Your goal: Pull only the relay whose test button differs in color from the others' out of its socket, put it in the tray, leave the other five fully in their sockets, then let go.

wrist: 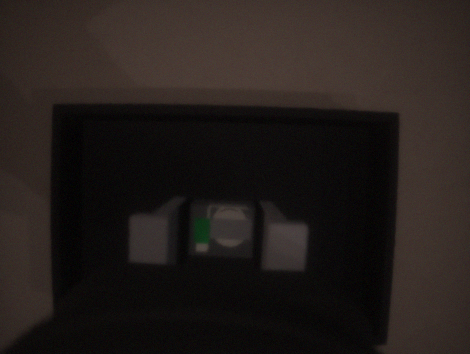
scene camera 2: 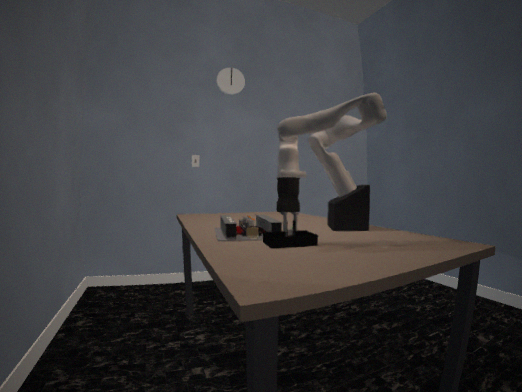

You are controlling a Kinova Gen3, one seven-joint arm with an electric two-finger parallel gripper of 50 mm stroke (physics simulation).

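Observation:
In the wrist view a grey relay with a green test button and a pale round mark sits between the two fingers. My gripper is shut on this relay, inside the outline of the black tray. In the scene view the fingertips reach down to the tray's rim, and the relay's lower part is hidden by the tray wall. Whether it touches the tray floor cannot be told. The other relays and their sockets are too small and dark to tell apart in the scene view.
Left of the tray in the scene view, a grey plate bears a dark long block, a second long block and small red and tan parts between them. The wooden table carries the arm's black base at the back right.

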